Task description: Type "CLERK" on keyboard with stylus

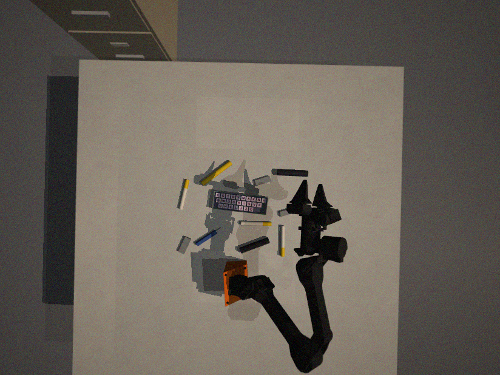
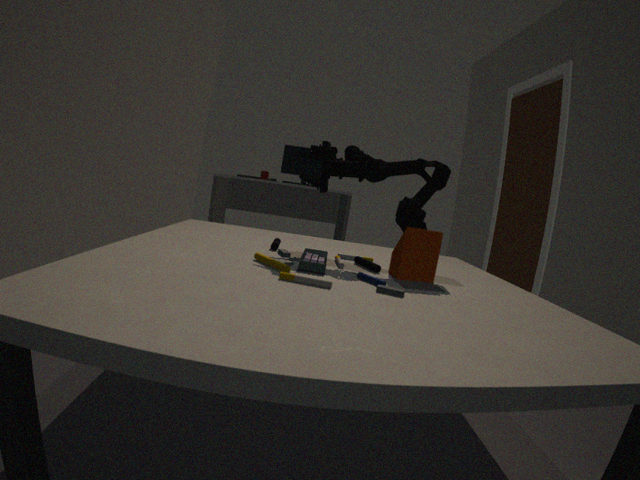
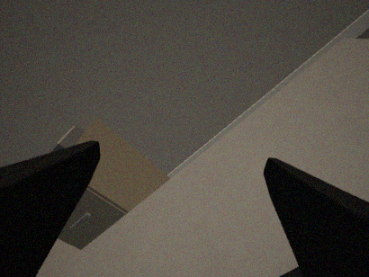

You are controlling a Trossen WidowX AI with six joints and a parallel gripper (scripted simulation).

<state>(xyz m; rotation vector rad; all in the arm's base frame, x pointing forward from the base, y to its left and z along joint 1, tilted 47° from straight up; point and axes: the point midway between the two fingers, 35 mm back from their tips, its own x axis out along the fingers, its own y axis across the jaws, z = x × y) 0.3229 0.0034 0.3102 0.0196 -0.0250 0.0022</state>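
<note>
Right now the blue stylus is 22 cm behind my gripper tip, 33 cm to the left of it and 28 cm below it. The rest, counted from my gripper tip: grey stylus tip: 20 cm behind, 30 cm to the left, 28 cm below; olive-yellow bar: 2 cm ahead, 32 cm to the left, 27 cm below.
</note>
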